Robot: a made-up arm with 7 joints.
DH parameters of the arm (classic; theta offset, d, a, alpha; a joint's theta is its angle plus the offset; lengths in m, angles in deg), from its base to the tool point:
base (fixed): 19.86 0 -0.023 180
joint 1: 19.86 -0.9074 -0.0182 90
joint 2: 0 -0.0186 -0.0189 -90
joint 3: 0 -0.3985 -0.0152 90
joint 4: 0 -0.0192 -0.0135 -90
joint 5: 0 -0.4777 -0.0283 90
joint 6: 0 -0.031 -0.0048 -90
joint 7: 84.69 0 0.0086 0
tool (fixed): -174.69 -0.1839 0 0
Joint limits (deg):
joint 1: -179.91..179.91
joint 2: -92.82..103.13
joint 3: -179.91..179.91
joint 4: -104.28..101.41
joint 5: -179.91..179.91
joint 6: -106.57..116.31
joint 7: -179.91..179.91
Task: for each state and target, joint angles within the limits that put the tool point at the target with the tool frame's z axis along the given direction. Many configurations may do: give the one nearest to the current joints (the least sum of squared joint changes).
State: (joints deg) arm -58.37 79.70 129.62 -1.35 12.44 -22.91 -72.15
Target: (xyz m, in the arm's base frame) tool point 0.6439 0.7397 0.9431 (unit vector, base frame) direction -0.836 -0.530 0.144
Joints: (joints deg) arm -61.65 102.38 145.88 40.09 48.95 -29.87 -71.79
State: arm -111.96 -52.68 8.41 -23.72 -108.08 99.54 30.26
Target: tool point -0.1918 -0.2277 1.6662 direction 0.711 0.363 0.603
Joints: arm -91.35 1.69 24.19 -19.90 -145.79 111.96 34.48
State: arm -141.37 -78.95 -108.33 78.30 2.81 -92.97 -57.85
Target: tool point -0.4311 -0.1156 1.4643 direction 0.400 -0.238 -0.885
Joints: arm -123.35 -26.17 -63.55 100.75 -40.52 -66.40 -57.07
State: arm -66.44 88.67 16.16 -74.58 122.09 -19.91 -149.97
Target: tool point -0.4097 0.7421 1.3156 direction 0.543 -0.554 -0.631
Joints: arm -91.76 92.05 41.43 -54.93 131.43 2.80 -151.40
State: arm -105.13 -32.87 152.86 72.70 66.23 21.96 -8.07
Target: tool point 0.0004 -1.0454 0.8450 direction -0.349 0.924 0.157
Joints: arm -80.58 -76.41 159.33 37.37 76.75 -20.37 -9.65
